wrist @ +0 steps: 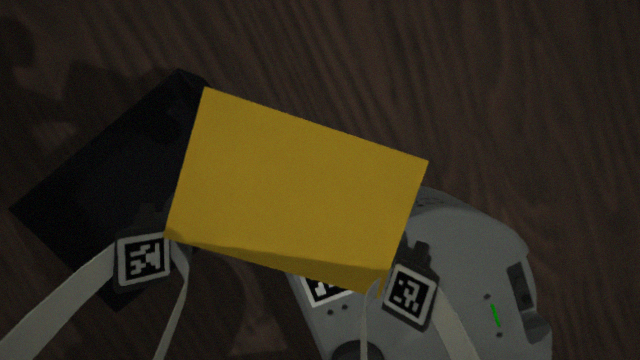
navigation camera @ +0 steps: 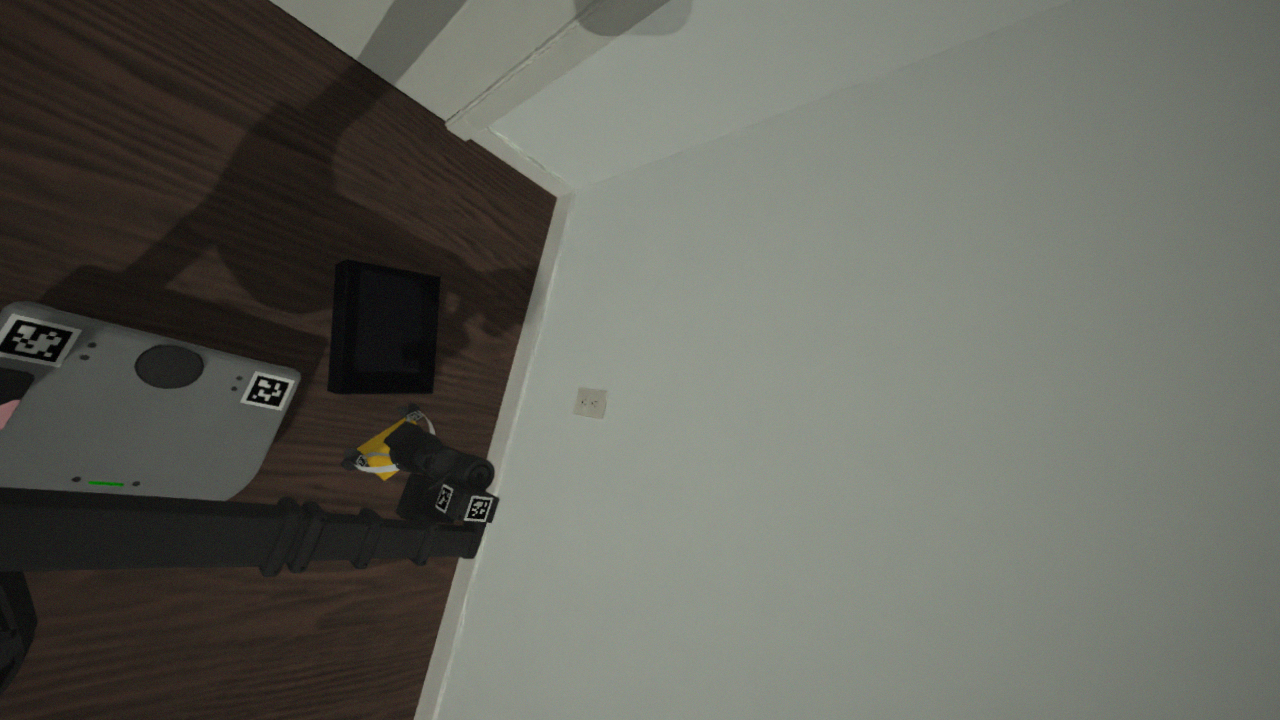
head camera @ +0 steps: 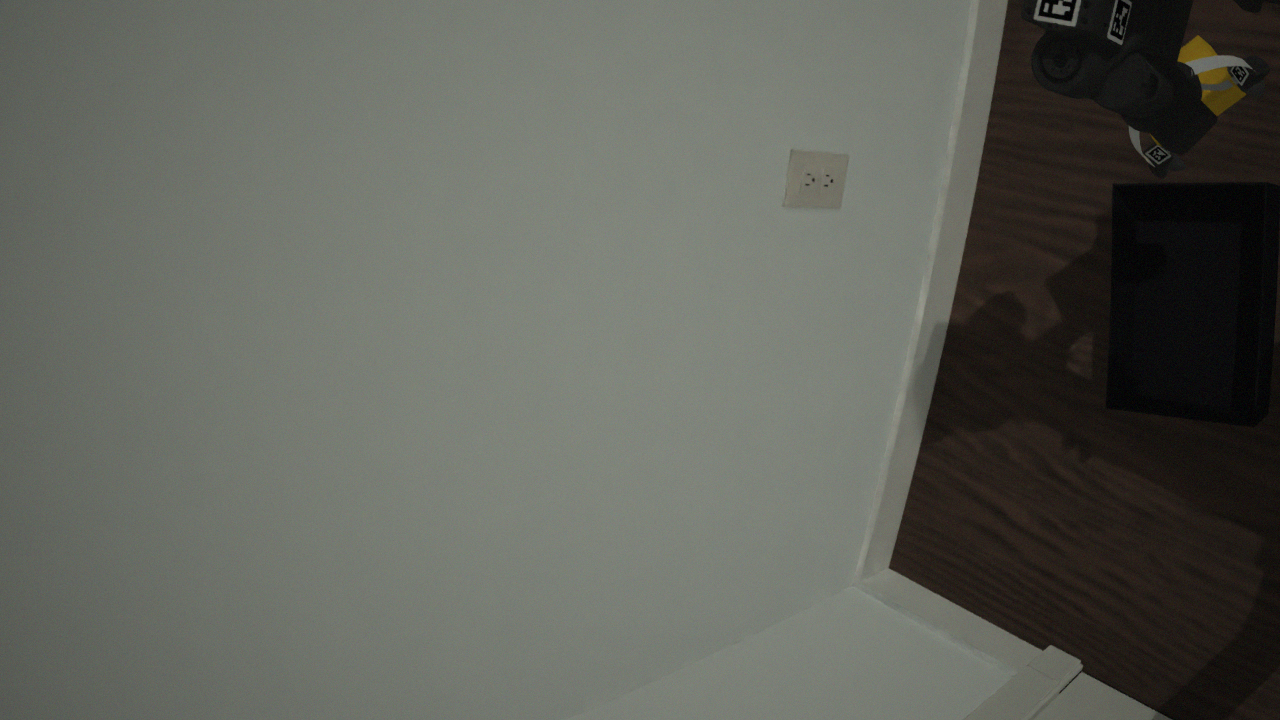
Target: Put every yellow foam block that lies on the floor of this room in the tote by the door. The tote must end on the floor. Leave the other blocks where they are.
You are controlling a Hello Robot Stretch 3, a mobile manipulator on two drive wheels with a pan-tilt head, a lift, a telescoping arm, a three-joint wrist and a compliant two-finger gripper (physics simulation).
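Frame: origin at the robot's base, x right, y up, z back, level; centimetres.
Seen in the pictures: gripper, fingertip midpoint: (navigation camera: pixel 378 433); robot's base at its link origin: (navigation camera: pixel 169 364).
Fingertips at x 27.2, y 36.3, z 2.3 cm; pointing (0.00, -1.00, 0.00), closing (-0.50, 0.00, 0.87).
Note:
Pixels of each thing's middle, then the offset from my fingertips to it.
- yellow foam block at the middle of its body: (head camera: pixel 1184 94) (navigation camera: pixel 395 447) dx +2.6, dy +3.0, dz +1.5 cm
- black tote at the middle of its body: (head camera: pixel 1193 299) (navigation camera: pixel 386 331) dx +3.3, dy -31.2, dz -21.6 cm
- outlet at the middle of its body: (head camera: pixel 817 179) (navigation camera: pixel 590 403) dx +43.0, dy +3.8, dz -17.8 cm
A yellow foam block (head camera: pixel 1210 78) (navigation camera: pixel 379 450) (wrist: pixel 300 185) is held between the two fingertips of my gripper (head camera: pixel 1201 116) (navigation camera: pixel 386 438) (wrist: pixel 291 227), which is shut on it. In the wrist view the block sits tilted across the fingers, well above the floor. The black tote (head camera: pixel 1186 308) (navigation camera: pixel 390 329) (wrist: pixel 115 160) stands on the floor beside the gripper, near the wall. In the head and navigation views the block is to one side of the tote, not over it. In the wrist view the block and a fingertip hide part of the tote. No block shows inside the visible part of the tote.
A long pale wall (head camera: pixel 537 313) (navigation camera: pixel 850 402) with an outlet (head camera: pixel 815 179) (navigation camera: pixel 589 402) runs close beside the tote and arm (navigation camera: pixel 205 534). It meets a second wall with a door frame (head camera: pixel 1056 667) (navigation camera: pixel 528 67). My grey base (navigation camera: pixel 170 420) (wrist: pixel 470 265) is on the tote's other side.

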